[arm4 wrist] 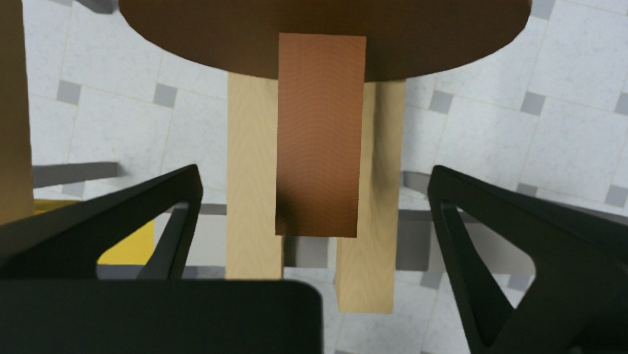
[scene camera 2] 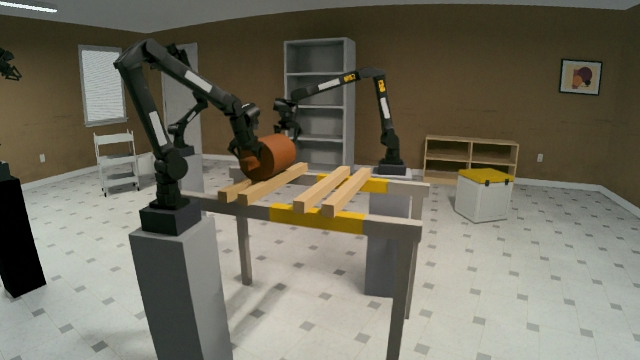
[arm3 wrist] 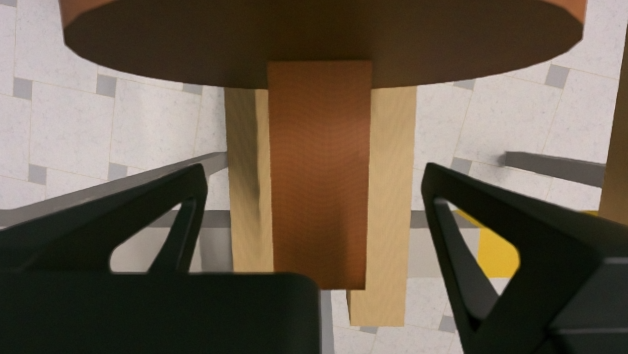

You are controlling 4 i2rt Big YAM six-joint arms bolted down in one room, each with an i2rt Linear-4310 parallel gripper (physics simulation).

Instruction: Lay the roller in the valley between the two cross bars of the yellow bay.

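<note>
The orange-brown roller [arm3 wrist: 320, 175] [arm4 wrist: 320, 135] [scene camera 2: 281, 154] lies on the left pair of wooden bars [scene camera 2: 274, 184], outside the yellow bay [scene camera 2: 316, 220]. The yellow bay's two cross bars [scene camera 2: 322, 189] [scene camera 2: 348, 192] stand to the right with a gap between them. Arm3's gripper [arm3 wrist: 315, 172] is open, its fingers on both sides of the roller's end stub, apart from it. Arm4's gripper [arm4 wrist: 316, 171] is open in the same way around a stub. In scene camera 2, the front left arm's gripper is at the roller's near end and the back right arm's gripper is by the far end, partly hidden.
The bars rest on two grey rails [scene camera 2: 395, 229] with yellow stretches. Another arm [scene camera 2: 189, 120] stands behind the front left arm, and part of a further arm [scene camera 2: 10, 67] shows at the left edge. A bar's edge [arm3 wrist: 616, 120] [arm4 wrist: 14, 120] shows beside the roller in each wrist view.
</note>
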